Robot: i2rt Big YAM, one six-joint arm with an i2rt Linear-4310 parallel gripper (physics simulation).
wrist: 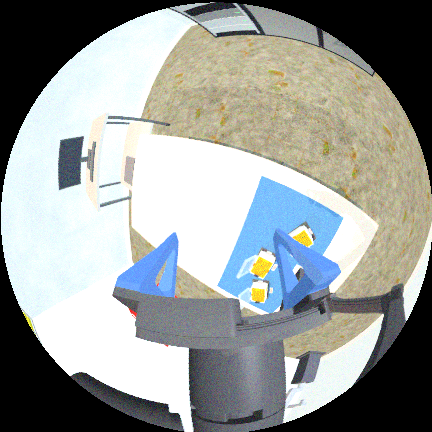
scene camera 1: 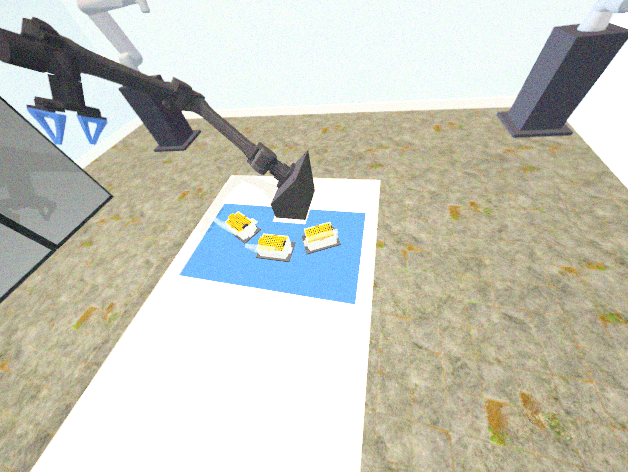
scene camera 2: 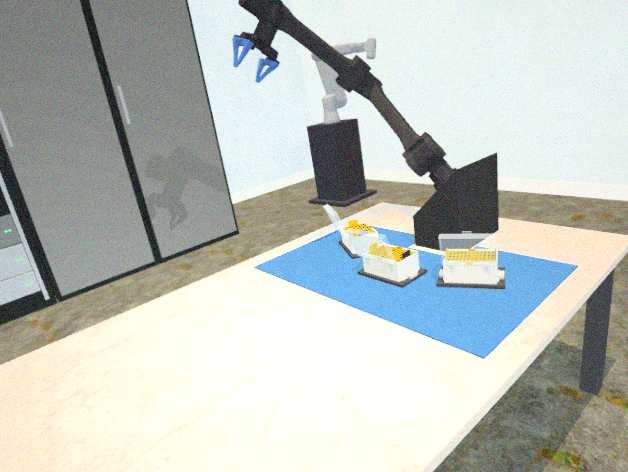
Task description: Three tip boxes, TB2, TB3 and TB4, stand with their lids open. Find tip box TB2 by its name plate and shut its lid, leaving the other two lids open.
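Places are measured from the arm's base along level axes (x up, y right, z ahead), in millimetres.
Where they show: gripper, between the fingertips: (wrist: 226,234) (scene camera 1: 76,144) (scene camera 2: 246,74); arm's base, origin of its link: (scene camera 1: 287,176) (scene camera 2: 454,188).
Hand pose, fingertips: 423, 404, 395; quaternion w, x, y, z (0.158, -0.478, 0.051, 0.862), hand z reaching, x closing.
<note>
Things, the pixels of their top centre, and the offset from my fingertips, as dx, dy, dz. "spot": a spot on its surface instead. Level surfaces: height alone.
- left box, centre of its top: (scene camera 2: 357,225) (wrist: 297,244) (scene camera 1: 237,219) -490, -195, -167
- middle box, a spot on its surface: (scene camera 2: 390,262) spot: -495, -447, +13
- blue mat, height of its surface: dx -565
- white table, height of its surface: dx -568
Three white tip boxes with yellow racks and clear, open lids stand on the blue mat. The left box (scene camera 1: 241,224) (scene camera 2: 359,236) (wrist: 303,237) has its lid leaning outward in the scene views; a finger partly covers this box in the wrist view. The middle box (scene camera 1: 274,247) (scene camera 2: 390,262) (wrist: 262,264) also has its lid raised. The right box (scene camera 1: 320,237) (scene camera 2: 469,274) (wrist: 259,291) shows a raised lid in scene camera 2. No name plate is readable, so I cannot tell which is TB2. My gripper (scene camera 1: 76,143) (scene camera 2: 247,73) (wrist: 226,234) is open and empty, high up and far from all three boxes.
The blue mat (scene camera 1: 228,271) (scene camera 2: 446,319) (wrist: 260,210) lies on the white table (scene camera 1: 228,375) (scene camera 2: 218,395) (wrist: 195,185). The arm's dark base (scene camera 1: 296,195) (scene camera 2: 464,203) stands behind the boxes. A grey cabinet (scene camera 1: 30,177) (scene camera 2: 55,126) stands at the left in the scene views.
</note>
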